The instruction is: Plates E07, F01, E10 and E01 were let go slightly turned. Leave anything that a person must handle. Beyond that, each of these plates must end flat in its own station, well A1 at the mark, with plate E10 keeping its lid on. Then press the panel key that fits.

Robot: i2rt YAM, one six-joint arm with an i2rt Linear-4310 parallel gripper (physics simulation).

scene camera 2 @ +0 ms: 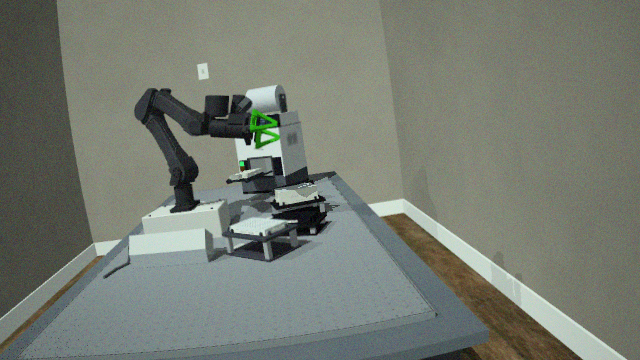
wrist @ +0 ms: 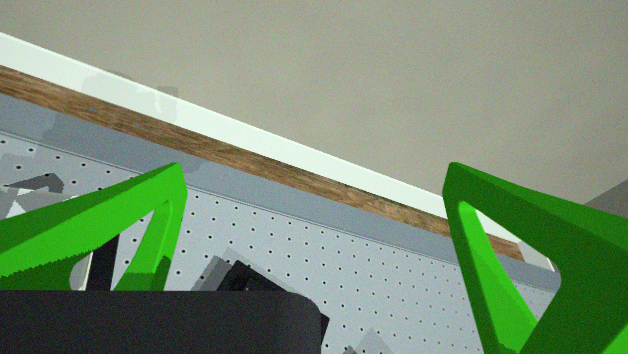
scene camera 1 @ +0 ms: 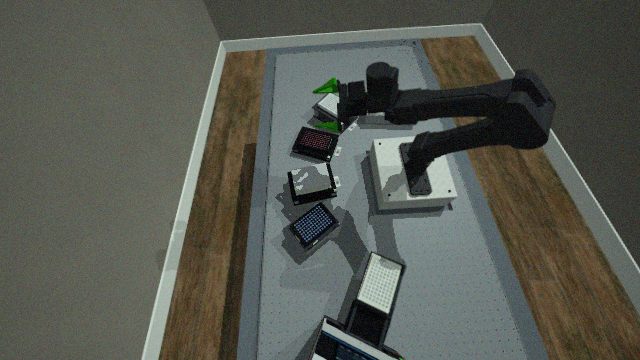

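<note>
My gripper (scene camera 1: 314,109) (scene camera 2: 278,129) (wrist: 314,177) is open and empty, high above the back stations. A white plate (scene camera 1: 327,103) (scene camera 2: 257,226) sits on the farthest station in scene camera 1, partly hidden by the gripper. A dark plate with red wells (scene camera 1: 315,140) is on the neighbouring station. A plate with a glossy cover (scene camera 1: 312,181) (scene camera 2: 296,194) is on the third. A dark plate with blue wells (scene camera 1: 315,224) is on the fourth, visibly turned. A white plate (scene camera 1: 381,284) (scene camera 2: 246,174) lies on the instrument's extended tray. Plate names and A1 marks are unreadable.
The instrument (scene camera 1: 345,347) (scene camera 2: 294,145) shows a green light (scene camera 2: 242,163). The arm stands on a white base (scene camera 1: 390,197) (scene camera 2: 220,212). A white sloped box (scene camera 2: 167,245) stands beside the base; no keys show on it. The pegboard table (scene camera 1: 430,280) (scene camera 2: 250,310) has a raised grey edge.
</note>
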